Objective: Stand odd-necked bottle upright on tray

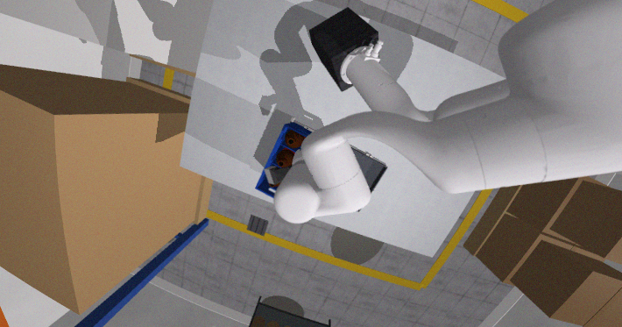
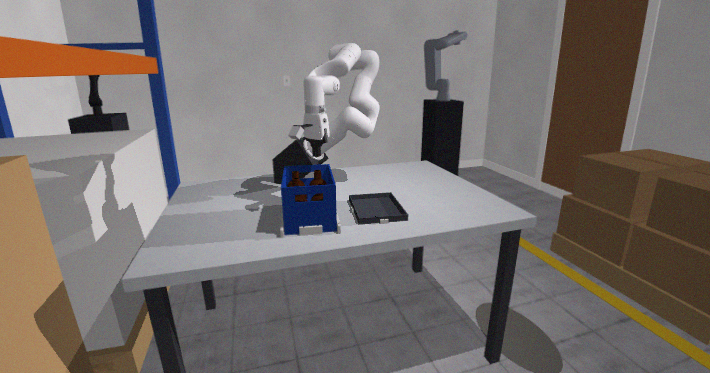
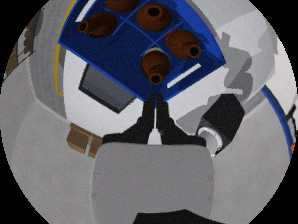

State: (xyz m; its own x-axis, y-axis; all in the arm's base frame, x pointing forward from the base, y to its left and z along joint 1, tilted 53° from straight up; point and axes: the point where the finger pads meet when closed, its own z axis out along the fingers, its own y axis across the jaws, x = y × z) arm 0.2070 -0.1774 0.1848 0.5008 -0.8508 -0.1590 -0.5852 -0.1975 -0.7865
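Right now the glass bottle is 10 mm behind my hand, 90 mm to the right of it and 160 mm below it. From my hand the other things lie so: blue crate: 80 mm ahead, 50 mm to the right, 160 mm below; then dark tray: 80 mm ahead, 230 mm to the left, 230 mm below.
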